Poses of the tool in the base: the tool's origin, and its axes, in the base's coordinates. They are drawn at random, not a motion.
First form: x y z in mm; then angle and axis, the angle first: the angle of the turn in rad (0 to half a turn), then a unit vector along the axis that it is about.
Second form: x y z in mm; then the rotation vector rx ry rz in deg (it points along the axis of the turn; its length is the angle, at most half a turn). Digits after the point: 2 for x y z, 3 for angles.
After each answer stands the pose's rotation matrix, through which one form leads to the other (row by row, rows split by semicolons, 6 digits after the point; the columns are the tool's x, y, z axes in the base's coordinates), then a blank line. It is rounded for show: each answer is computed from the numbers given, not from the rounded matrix.
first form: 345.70 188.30 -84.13 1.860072 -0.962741 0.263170 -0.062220
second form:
345.70 188.30 -84.13 -102.603 28.047 -6.631
0.906009 -0.266004 0.329225; -0.385274 -0.196243 0.901694; -0.175246 -0.943785 -0.280282

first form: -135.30 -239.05 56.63 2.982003 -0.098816 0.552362 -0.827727
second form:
-135.30 -239.05 56.63 -16.883 94.374 -141.422
-0.967887 0.023066 0.250323; -0.240007 -0.380962 -0.892896; 0.074768 -0.924303 0.374265

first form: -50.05 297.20 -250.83 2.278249 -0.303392 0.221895 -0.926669
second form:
-50.05 297.20 -250.83 -39.603 28.965 -120.962
-0.498032 0.593214 0.632504; -0.815360 -0.568663 -0.108674; 0.295215 -0.569842 0.766895

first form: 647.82 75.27 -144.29 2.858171 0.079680 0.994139 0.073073
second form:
647.82 75.27 -144.29 13.048 162.801 11.967
-0.947660 0.134831 0.289416; 0.175700 0.977089 0.120109; -0.266591 0.164673 -0.949638

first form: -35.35 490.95 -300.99 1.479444 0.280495 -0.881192 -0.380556
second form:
-35.35 490.95 -300.99 23.776 -74.695 -32.258
0.162725 0.154347 -0.974524; -0.603591 0.796889 0.025426; 0.780511 0.584077 0.222837

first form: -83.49 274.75 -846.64 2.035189 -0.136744 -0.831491 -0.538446
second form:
-83.49 274.75 -846.64 -15.945 -96.958 -62.787
-0.420806 0.646047 -0.636824; -0.316795 0.553151 0.770496; 0.850037 0.525973 -0.028105

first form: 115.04 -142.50 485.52 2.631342 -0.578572 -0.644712 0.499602
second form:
115.04 -142.50 485.52 -87.228 -97.200 75.322
-0.245771 0.454507 -0.856166; 0.942514 -0.094261 -0.320598; -0.226417 -0.885742 -0.405212

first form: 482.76 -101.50 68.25 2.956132 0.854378 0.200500 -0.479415
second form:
482.76 -101.50 68.25 144.709 33.959 -81.200
0.464553 0.428071 -0.775207; 0.251264 -0.903140 -0.348144; -0.849151 -0.033050 -0.527116

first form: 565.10 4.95 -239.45 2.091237 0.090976 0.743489 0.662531
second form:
565.10 4.95 -239.45 10.901 89.084 79.384
-0.484870 -0.473538 0.735298; 0.676086 0.330388 0.658598; -0.554805 0.816459 0.159957

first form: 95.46 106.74 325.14 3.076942 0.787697 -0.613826 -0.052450
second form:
95.46 106.74 325.14 138.868 -108.215 -9.247
0.241726 -0.962619 -0.122200; -0.969396 -0.245133 0.013433; -0.042886 0.115213 -0.992415

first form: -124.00 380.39 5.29 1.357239 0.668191 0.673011 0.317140
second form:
-124.00 380.39 5.29 51.961 52.336 24.662
0.563791 0.044456 0.824720; 0.664327 0.568885 -0.484809; -0.490724 0.821214 0.291199

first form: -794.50 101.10 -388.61 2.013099 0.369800 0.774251 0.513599
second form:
-794.50 101.10 -388.61 42.653 89.304 59.240
-0.232737 -0.055306 0.970966; 0.873043 0.428026 0.233645; -0.428521 0.902072 -0.051333

